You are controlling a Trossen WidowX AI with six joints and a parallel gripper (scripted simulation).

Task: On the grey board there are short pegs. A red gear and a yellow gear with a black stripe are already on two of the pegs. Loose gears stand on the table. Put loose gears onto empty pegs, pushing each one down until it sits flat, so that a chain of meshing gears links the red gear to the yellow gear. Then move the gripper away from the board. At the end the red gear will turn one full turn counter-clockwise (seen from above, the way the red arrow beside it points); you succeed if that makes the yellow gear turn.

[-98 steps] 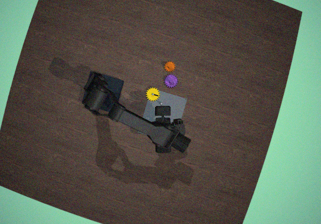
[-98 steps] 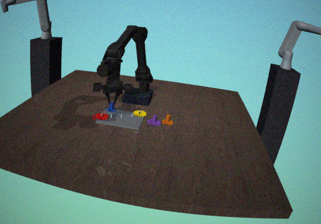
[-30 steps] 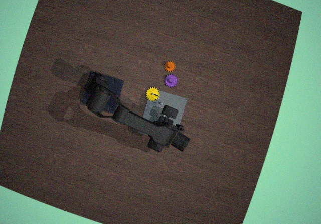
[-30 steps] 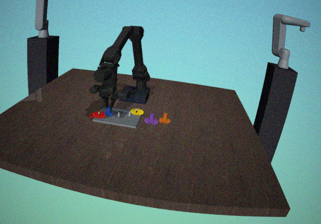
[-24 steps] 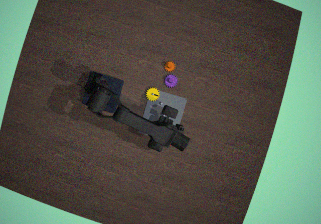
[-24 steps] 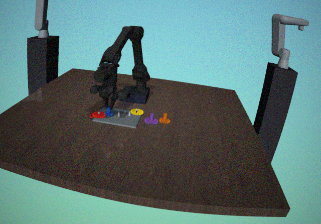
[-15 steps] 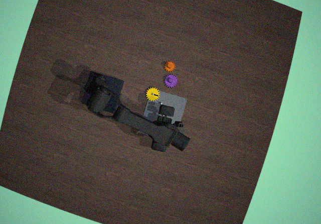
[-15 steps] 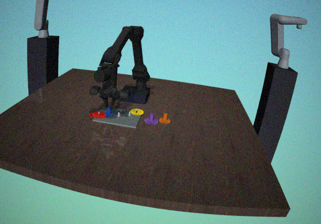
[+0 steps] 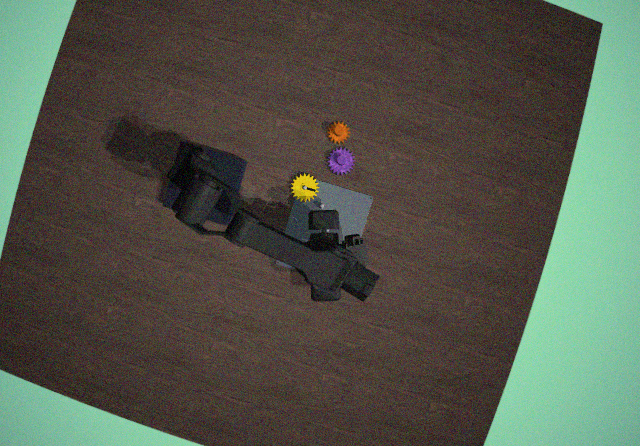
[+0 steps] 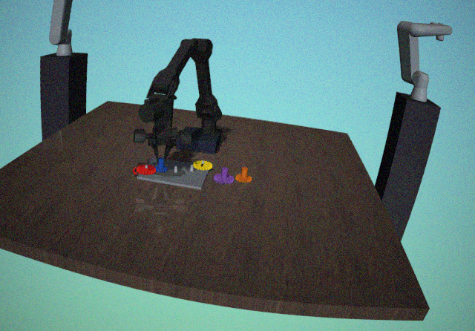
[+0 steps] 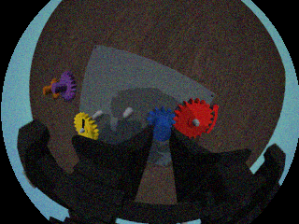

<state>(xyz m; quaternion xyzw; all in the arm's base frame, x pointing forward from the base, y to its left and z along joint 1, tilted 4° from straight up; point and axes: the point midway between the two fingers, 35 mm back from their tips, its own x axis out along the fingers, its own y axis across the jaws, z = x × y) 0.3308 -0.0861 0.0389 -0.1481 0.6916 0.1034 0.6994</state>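
Now: gripper tip 10 mm above the blue gear. Round my gripper tip: yellow gear: 90 mm behind, 120 mm to the left, 20 mm below; red gear: 20 mm ahead, 40 mm to the right, 20 mm below; purple gear: 30 mm behind, 210 mm to the left, 20 mm below.
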